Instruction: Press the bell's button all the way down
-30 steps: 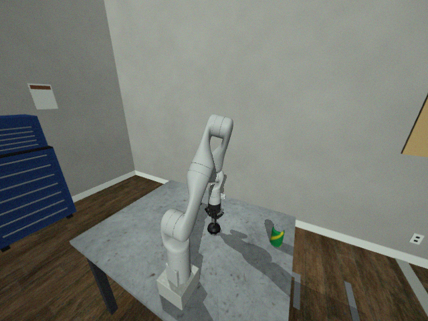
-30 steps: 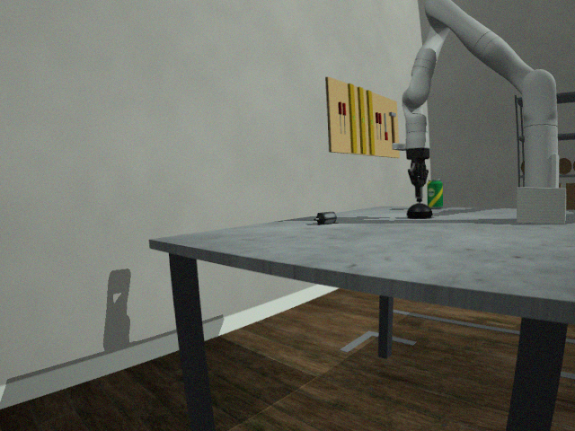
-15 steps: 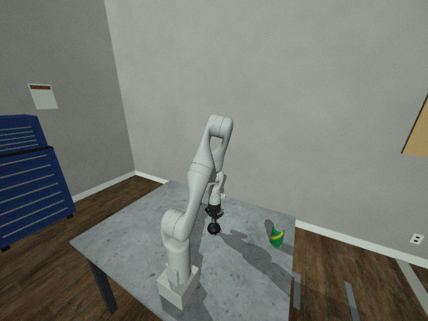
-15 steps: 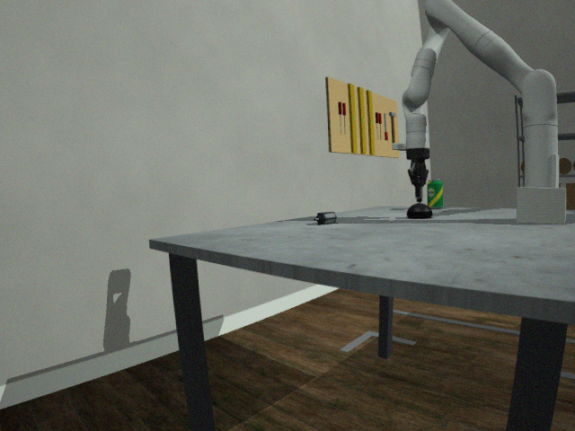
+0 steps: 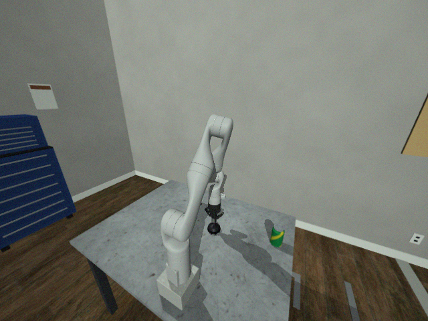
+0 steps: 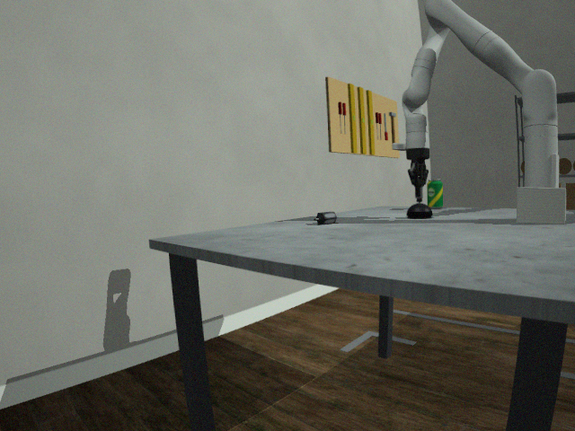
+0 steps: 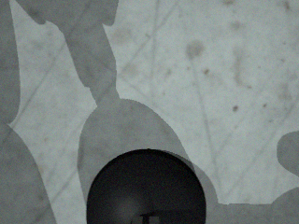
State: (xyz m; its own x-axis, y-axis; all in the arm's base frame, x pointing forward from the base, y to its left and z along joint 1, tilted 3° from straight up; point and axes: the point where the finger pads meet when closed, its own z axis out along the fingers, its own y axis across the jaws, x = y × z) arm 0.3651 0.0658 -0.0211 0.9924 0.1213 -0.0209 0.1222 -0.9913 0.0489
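The button lies 3 cm below my hand. From my hand the other things lie so: yellow can (12 cm ahead, 36 cm to the right, 2 cm below); then black dome bell (4 cm below).
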